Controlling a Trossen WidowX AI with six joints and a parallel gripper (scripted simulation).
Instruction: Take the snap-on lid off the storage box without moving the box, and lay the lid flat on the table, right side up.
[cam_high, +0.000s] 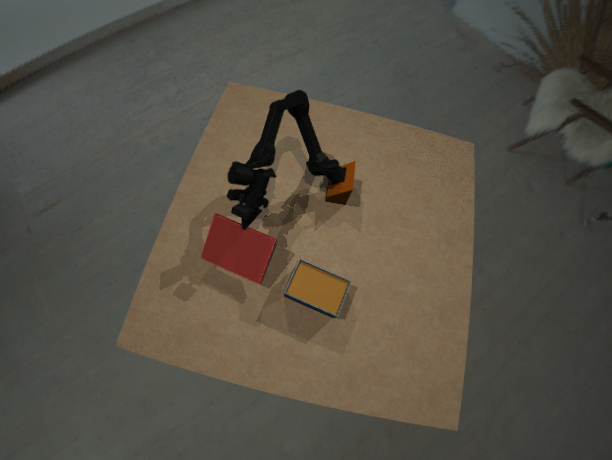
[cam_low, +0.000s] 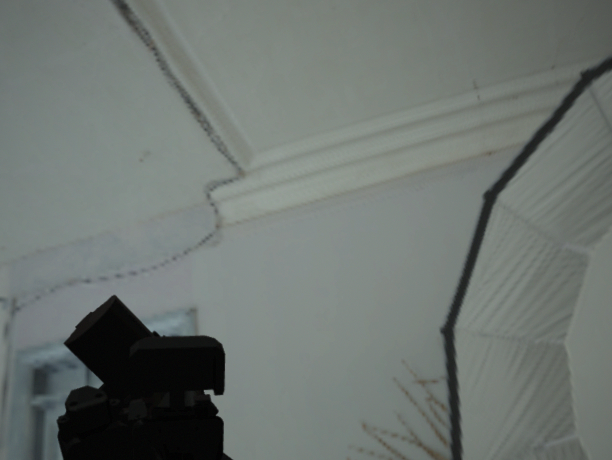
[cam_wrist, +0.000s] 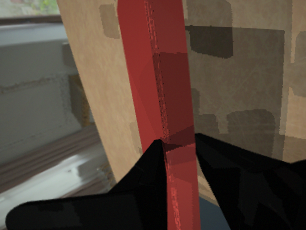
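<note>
Right now the red lid is 70 mm ahead of my gripper tip, 40 mm below it and 10 mm to the right of it. The rest, counted from my gripper tip: storage box (290 mm to the left, 140 mm ahead, 90 mm below).
</note>
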